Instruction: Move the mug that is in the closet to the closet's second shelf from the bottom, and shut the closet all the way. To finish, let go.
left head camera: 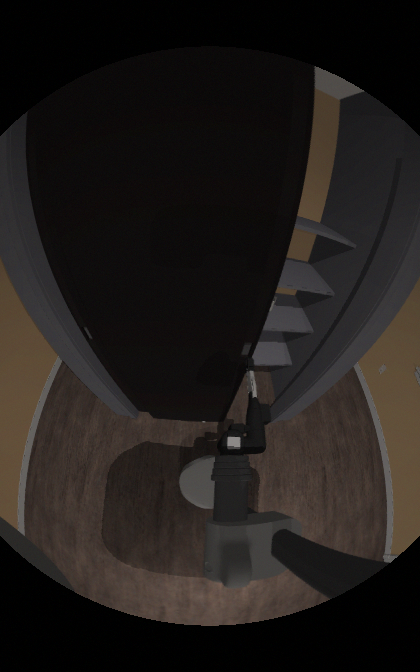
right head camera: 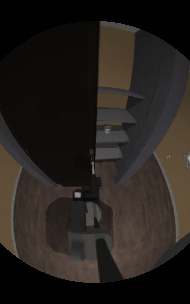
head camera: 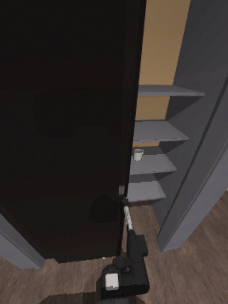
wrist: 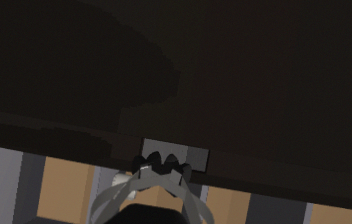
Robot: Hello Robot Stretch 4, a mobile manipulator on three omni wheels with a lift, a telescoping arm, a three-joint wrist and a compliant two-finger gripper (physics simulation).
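Frame: origin at the robot's base, x ahead, y left, z up, level; centimetres.
Where they show: gripper, between the fingertips: (left head camera: 247, 359) (right head camera: 91, 156) (head camera: 124, 197) (wrist: 162, 165); robot's base, origin of its link: (left head camera: 207, 480) (right head camera: 88, 212).
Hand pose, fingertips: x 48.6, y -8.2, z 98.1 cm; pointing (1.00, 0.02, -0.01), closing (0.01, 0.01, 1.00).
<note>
Things, the pixels of their top centre, and the offset from my fingertips. "*": a spot on its surface instead. Level surfaces: height alone.
- white mug, a spot on its surface: (left head camera: 273, 303) (right head camera: 109, 129) * dx +51.7, dy -24.8, dz -10.6 cm
- grey recessed handle, a spot on its surface: (wrist: 172, 148) (left head camera: 243, 347) (head camera: 120, 189) * dx +4.6, dy +1.5, dz +0.9 cm
- closet's grey right frame, a spot on its surface: (head camera: 200, 175) * dx +6.8, dy -44.1, dz +5.6 cm
- Brown wood floor, height of its surface: dz -100.9 cm
A white mug (head camera: 138, 154) (left head camera: 273, 303) (right head camera: 107, 129) stands on the second lowest of the visible closet shelves (head camera: 159, 164) (left head camera: 295, 321) (right head camera: 118, 136). It also shows partly in the wrist view (wrist: 120, 179), beside the fingers. A dark closet door (head camera: 65, 125) (left head camera: 175, 175) (right head camera: 50, 90) (wrist: 250, 75) covers the left and middle of the closet; the right part stands open. My gripper (head camera: 125, 201) (left head camera: 250, 361) (right head camera: 92, 158) (wrist: 162, 165) is shut and holds nothing. Its tips are at the grey recessed handle (head camera: 122, 190) (left head camera: 246, 348) (wrist: 172, 148) near the door's right edge. Whether they touch it I cannot tell.
The closet's grey right frame (head camera: 200, 175) stands right of the opening, and its left frame (head camera: 20, 245) is at the door's left side. Higher shelves (head camera: 170, 91) (right head camera: 114, 115) are above the mug. Brown wood floor (left head camera: 320, 500) lies around my base and arm.
</note>
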